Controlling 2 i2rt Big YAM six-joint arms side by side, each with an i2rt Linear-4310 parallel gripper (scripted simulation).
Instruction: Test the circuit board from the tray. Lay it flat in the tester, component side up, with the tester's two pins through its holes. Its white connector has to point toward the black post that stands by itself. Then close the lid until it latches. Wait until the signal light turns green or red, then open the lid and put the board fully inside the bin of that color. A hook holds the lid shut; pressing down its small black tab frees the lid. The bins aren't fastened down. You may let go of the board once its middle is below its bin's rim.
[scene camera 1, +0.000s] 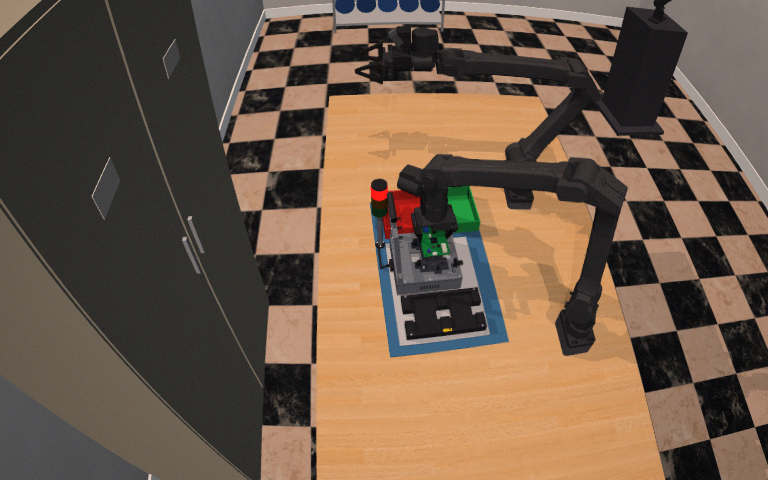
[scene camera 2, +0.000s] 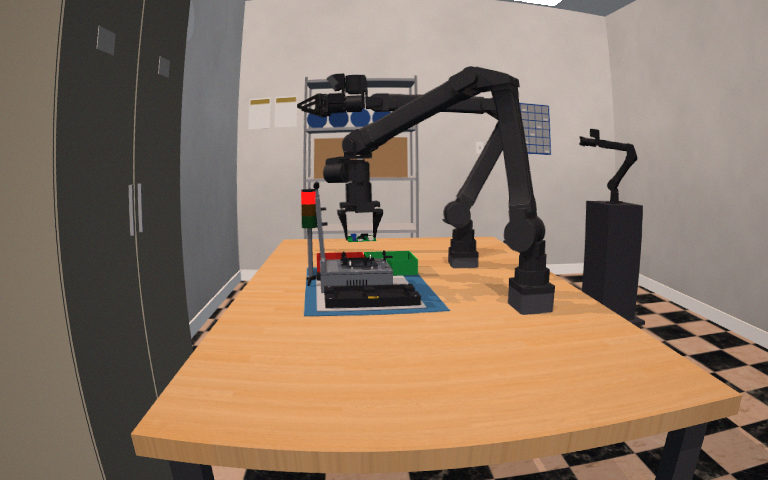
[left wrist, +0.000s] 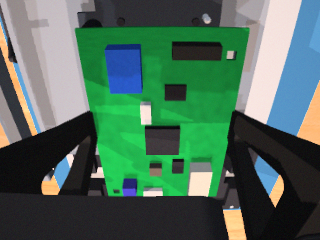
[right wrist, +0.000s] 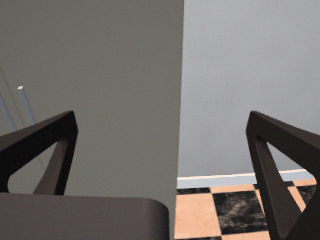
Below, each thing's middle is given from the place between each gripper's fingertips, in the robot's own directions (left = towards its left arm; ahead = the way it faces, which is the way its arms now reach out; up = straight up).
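Scene:
Red bin (scene camera 1: 405, 203): 12 cm below my left hand, 20 cm to the right of it, 4 cm ahead of it. Also from my left hand: green circuit board (left wrist: 162, 98), 1 cm to the left; green bin (scene camera 1: 461, 198), 19 cm to the right, 12 cm below, 11 cm behind.
Green circuit board: 39 cm below my right hand (scene camera 1: 355, 62), 33 cm to the left of it, 15 cm behind it. Also from my right hand: red bin, 50 cm below, 12 cm to the left, 11 cm behind; green bin, 50 cm below, 26 cm behind, 13 cm to the left.

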